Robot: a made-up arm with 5 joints. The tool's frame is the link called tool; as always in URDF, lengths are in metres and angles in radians.
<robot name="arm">
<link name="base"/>
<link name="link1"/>
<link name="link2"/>
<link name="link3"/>
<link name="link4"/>
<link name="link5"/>
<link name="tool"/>
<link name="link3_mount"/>
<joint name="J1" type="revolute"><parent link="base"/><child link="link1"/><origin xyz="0.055 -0.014 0.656" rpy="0 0 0"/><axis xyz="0 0 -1"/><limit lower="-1.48" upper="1.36"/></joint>
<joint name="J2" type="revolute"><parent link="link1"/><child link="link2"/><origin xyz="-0.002 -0.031 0.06" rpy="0 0 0"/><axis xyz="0 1 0"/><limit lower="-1.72" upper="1.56"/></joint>
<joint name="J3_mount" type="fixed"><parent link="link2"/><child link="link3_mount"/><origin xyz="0.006 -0.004 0.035" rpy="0 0 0"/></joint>
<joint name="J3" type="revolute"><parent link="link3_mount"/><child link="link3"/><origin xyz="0.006 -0.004 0.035" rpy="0 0 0"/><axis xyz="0 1 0"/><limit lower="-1.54" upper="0.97"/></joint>
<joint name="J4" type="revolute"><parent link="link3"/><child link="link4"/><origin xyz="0.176 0.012 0.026" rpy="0 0 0"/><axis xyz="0 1 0"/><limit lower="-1.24" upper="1.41"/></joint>
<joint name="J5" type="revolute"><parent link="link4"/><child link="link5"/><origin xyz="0.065 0.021 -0.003" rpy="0 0 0"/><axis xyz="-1 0 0"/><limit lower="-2.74" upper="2.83"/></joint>
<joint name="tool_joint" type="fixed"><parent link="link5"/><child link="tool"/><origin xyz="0.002 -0.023 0.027" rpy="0 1.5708 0"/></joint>
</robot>
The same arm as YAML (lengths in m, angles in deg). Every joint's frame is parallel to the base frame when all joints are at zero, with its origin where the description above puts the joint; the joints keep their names.
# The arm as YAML. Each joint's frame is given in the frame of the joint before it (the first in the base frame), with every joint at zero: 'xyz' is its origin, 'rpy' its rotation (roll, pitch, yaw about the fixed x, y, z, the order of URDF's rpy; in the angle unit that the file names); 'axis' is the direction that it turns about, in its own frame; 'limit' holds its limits. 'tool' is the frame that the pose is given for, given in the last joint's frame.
units:
  length: m
  angle: deg
joints:
  - name: J1
    type: revolute
    origin:
      xyz: [0.055, -0.014, 0.656]
      rpy: [0.0, 0.0, 0.0]
    axis: "-z"
    limit:
      lower: -84.8
      upper: 77.92
  - name: J2
    type: revolute
    origin:
      xyz: [-0.002, -0.031, 0.06]
      rpy: [0.0, 0.0, 0.0]
    axis: "+y"
    limit:
      lower: -98.55
      upper: 89.38
  - name: J3
    type: revolute
    origin:
      xyz: [0.012, -0.008, 0.07]
      rpy: [0.0, 0.0, 0.0]
    axis: "+y"
    limit:
      lower: -88.24
      upper: 55.58
  - name: J4
    type: revolute
    origin:
      xyz: [0.176, 0.012, 0.026]
      rpy: [0.0, 0.0, 0.0]
    axis: "+y"
    limit:
      lower: -71.05
      upper: 80.79
  - name: J5
    type: revolute
    origin:
      xyz: [0.065, 0.021, -0.003]
      rpy: [0.0, 0.0, 0.0]
    axis: "-x"
    limit:
      lower: -156.99
      upper: 162.15
tool:
  origin:
    xyz: [0.002, -0.023, 0.027]
    rpy: [0.0, 90.0, 0.0]

